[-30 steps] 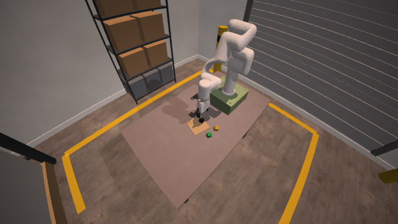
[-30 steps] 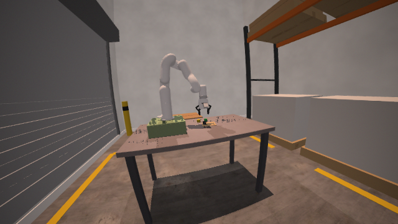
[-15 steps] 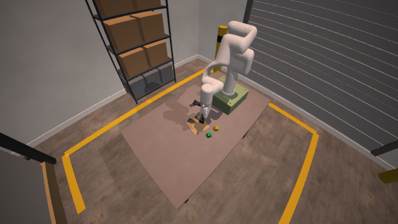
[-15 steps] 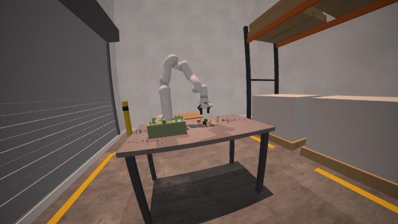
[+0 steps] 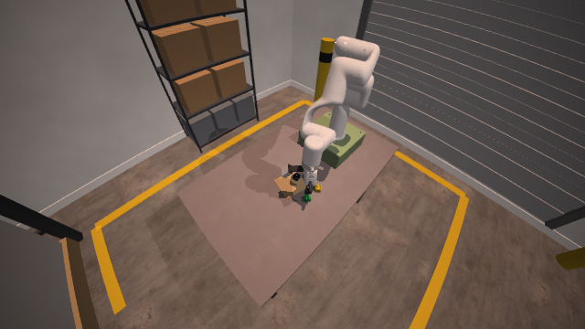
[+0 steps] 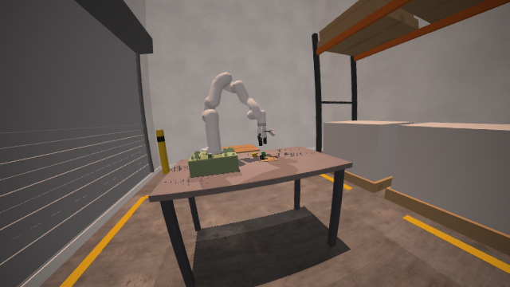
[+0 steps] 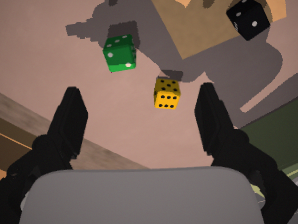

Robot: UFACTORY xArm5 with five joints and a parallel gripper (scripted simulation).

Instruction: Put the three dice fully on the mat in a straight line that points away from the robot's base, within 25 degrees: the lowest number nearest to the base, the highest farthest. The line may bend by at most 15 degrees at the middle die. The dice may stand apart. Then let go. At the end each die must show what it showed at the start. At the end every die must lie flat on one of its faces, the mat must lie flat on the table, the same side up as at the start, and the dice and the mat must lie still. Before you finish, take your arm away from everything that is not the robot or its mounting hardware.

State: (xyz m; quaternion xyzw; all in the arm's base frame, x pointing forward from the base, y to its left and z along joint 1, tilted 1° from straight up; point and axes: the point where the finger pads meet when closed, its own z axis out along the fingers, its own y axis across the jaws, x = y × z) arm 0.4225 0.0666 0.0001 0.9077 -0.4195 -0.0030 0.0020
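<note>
Right now the green die is 10 cm below my hand, 2 cm to the left of it and 1 cm ahead of it. The rest, counted from my hand: orange mat 11 cm below, 10 cm to the right, 2 cm behind; black die 10 cm to the right, 9 cm below, 6 cm behind; yellow die 10 cm below, 7 cm behind, 3 cm to the left.
</note>
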